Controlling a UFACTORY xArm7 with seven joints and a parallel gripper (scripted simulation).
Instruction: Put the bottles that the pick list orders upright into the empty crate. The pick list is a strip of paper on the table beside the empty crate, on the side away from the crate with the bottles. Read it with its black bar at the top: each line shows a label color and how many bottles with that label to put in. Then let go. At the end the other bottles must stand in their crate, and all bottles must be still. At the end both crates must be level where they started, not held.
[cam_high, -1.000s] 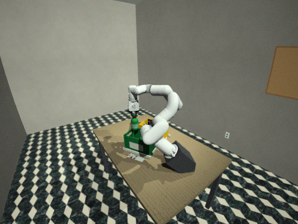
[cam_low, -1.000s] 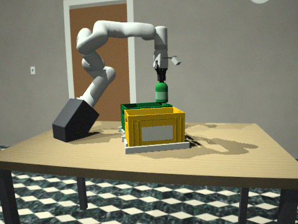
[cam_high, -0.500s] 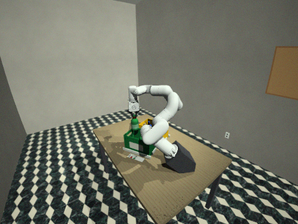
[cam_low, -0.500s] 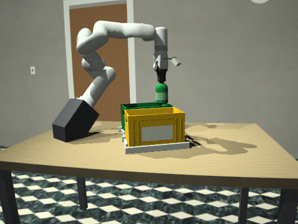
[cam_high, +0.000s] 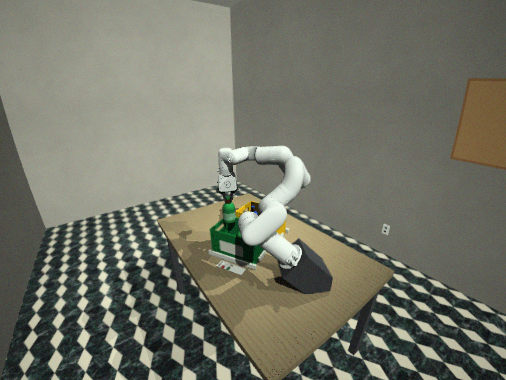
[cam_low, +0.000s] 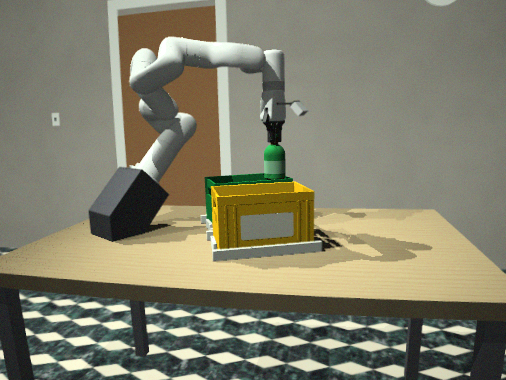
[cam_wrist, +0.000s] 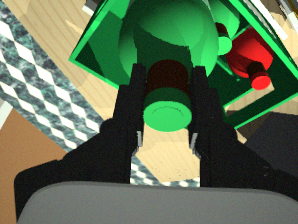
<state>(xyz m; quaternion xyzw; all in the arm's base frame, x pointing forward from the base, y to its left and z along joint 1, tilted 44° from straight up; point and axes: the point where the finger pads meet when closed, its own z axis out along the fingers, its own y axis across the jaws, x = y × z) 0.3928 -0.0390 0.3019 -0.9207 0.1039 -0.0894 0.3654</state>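
Right now my hand is 60 mm past the green-capped bottle, 60 mm to the left of it and 230 mm above it. Round my hand: red bottle: 130 mm behind, 120 mm to the right, 230 mm below; then green crate: 100 mm behind, 30 mm to the right, 240 mm below; then yellow crate: 50 mm ahead, 220 mm to the right, 240 mm below.
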